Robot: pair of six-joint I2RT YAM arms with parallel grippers.
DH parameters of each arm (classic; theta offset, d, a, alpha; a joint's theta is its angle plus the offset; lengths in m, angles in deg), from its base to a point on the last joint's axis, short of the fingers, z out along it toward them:
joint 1: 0 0.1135 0.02 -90
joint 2: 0 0 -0.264 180
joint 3: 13.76 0 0.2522 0
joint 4: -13.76 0 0.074 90
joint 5: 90 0 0 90
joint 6: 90 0.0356 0 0
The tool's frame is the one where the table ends.
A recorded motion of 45 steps. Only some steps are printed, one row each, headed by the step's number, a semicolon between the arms.
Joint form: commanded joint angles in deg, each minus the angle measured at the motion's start. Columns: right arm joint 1, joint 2, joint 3, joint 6, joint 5, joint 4; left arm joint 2, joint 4, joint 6, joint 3, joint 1, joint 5.
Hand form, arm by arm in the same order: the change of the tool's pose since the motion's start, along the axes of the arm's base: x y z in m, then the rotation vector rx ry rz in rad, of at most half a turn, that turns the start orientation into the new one. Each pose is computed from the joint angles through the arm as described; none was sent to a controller.
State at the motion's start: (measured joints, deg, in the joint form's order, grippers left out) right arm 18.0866 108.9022 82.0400 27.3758 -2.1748 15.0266; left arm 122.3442 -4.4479 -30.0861 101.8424 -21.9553 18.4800
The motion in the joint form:
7: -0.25 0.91 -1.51 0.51 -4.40 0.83; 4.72 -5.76 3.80 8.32 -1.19 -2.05
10: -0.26 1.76 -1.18 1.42 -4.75 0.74; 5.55 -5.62 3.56 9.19 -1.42 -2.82
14: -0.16 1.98 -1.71 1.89 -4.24 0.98; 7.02 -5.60 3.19 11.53 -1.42 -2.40
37: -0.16 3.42 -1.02 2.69 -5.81 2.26; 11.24 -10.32 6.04 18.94 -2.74 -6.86
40: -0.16 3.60 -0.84 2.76 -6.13 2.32; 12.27 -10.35 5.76 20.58 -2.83 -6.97
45: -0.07 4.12 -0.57 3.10 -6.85 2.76; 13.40 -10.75 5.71 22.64 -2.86 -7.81
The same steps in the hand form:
7: 0.0002 0.0008 -0.0146 0.0155 0.0349 0.0686; 0.0126 -0.0156 -0.0004 0.0738 -0.0114 -0.0164
10: 0.0028 0.0018 -0.0193 0.0281 0.0515 0.0707; 0.0149 -0.0184 -0.0023 0.0754 -0.0138 -0.0065
14: 0.0025 0.0022 -0.0238 0.0311 0.0624 0.0618; 0.0205 -0.0211 -0.0012 0.0619 -0.0232 -0.0099
37: 0.0072 0.0048 -0.0284 0.0519 0.0612 0.0856; 0.0291 -0.0357 -0.0029 0.1397 -0.0404 0.0145
40: 0.0079 0.0052 -0.0286 0.0544 0.0612 0.0908; 0.0322 -0.0380 -0.0026 0.1328 -0.0470 0.0174
45: 0.0093 0.0069 -0.0302 0.0631 0.0615 0.1034; 0.0360 -0.0395 -0.0013 0.1345 -0.0569 0.0310

